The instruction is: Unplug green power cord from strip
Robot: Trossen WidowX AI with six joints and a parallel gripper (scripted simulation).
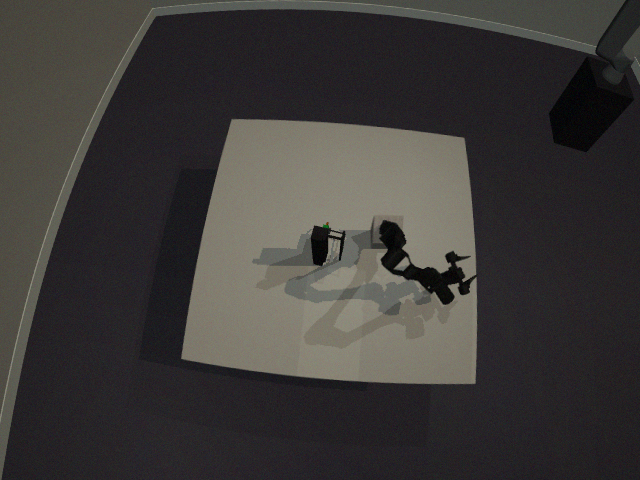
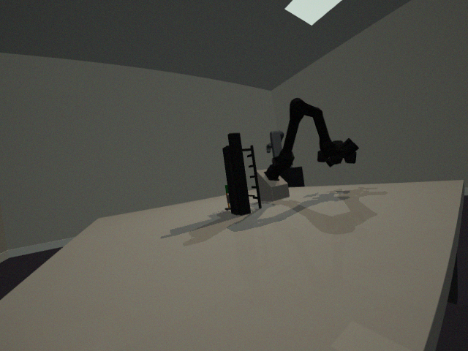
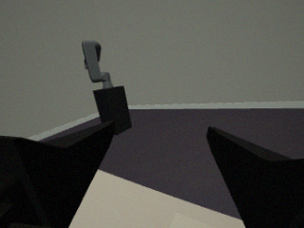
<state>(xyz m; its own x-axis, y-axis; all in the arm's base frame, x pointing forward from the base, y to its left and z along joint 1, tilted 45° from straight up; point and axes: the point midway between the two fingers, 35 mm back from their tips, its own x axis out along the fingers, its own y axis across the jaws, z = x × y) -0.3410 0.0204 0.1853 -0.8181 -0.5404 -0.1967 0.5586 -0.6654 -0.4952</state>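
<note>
Right now the green plug is 65 cm ahead of my gripper tip, 8 cm below it and 5 cm to the right of it.
</note>
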